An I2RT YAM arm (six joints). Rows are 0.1 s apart.
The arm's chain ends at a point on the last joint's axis. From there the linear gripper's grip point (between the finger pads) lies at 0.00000 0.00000 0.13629 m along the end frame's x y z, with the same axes.
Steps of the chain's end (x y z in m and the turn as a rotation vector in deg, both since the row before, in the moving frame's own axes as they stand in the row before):
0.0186, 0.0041, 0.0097, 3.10, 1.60, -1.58
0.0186, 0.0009, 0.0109, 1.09, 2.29, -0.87
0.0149, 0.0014, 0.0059, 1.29, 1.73, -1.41
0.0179, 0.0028, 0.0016, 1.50, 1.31, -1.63
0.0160, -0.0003, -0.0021, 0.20, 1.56, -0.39
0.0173, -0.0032, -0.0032, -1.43, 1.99, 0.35
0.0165, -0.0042, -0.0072, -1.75, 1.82, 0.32
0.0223, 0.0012, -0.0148, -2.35, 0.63, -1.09
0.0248, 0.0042, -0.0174, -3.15, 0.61, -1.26
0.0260, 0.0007, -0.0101, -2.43, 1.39, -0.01
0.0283, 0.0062, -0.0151, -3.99, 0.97, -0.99
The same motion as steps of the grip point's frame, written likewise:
0.0223, -0.0033, 0.0094, 3.10, 1.60, -1.58
0.0240, -0.0017, 0.0108, 1.09, 2.29, -0.87
0.0190, -0.0017, 0.0058, 1.29, 1.73, -1.41
0.0210, -0.0008, 0.0015, 1.50, 1.31, -1.63
0.0197, -0.0008, -0.0022, 0.20, 1.56, -0.39
0.0220, 0.0002, -0.0033, -1.43, 1.99, 0.35
0.0208, 0.0000, -0.0073, -1.75, 1.82, 0.32
0.0239, 0.0068, -0.0149, -2.35, 0.63, -1.09
0.0263, 0.0117, -0.0176, -3.15, 0.61, -1.26
0.0293, 0.0065, -0.0103, -2.43, 1.39, -0.01
0.0307, 0.0157, -0.0154, -3.99, 0.97, -0.99

